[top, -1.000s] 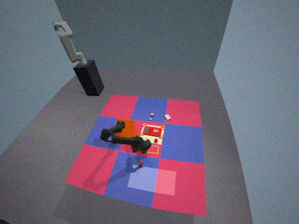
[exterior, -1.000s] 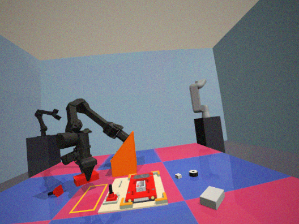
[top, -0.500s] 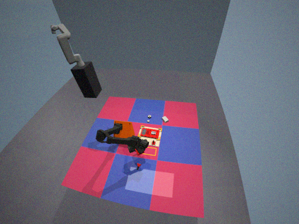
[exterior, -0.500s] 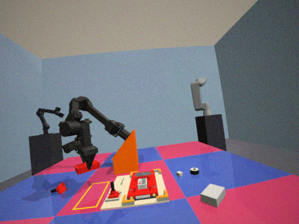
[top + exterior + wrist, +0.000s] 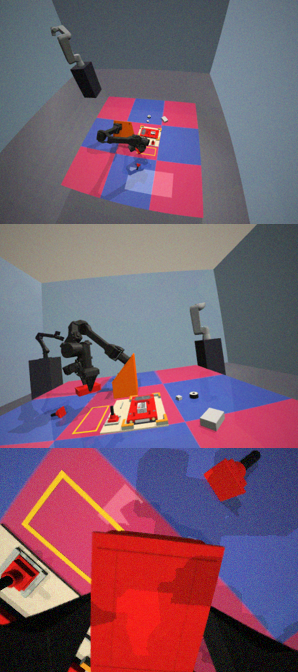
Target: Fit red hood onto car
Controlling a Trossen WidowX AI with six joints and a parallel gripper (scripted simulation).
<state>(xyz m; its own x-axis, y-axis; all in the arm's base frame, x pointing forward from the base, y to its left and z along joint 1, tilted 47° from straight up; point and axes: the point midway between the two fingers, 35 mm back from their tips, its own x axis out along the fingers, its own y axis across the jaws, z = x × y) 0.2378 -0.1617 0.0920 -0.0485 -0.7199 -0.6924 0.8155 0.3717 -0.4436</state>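
Now: the grey engine block 10 cm ahead of my gripper tip, 24 cm to the left of it and 8 cm below it. The rest, counted from my gripper tip: red hood: 1 cm above; then black tyre: 2 cm ahead, 49 cm to the left, 9 cm below.
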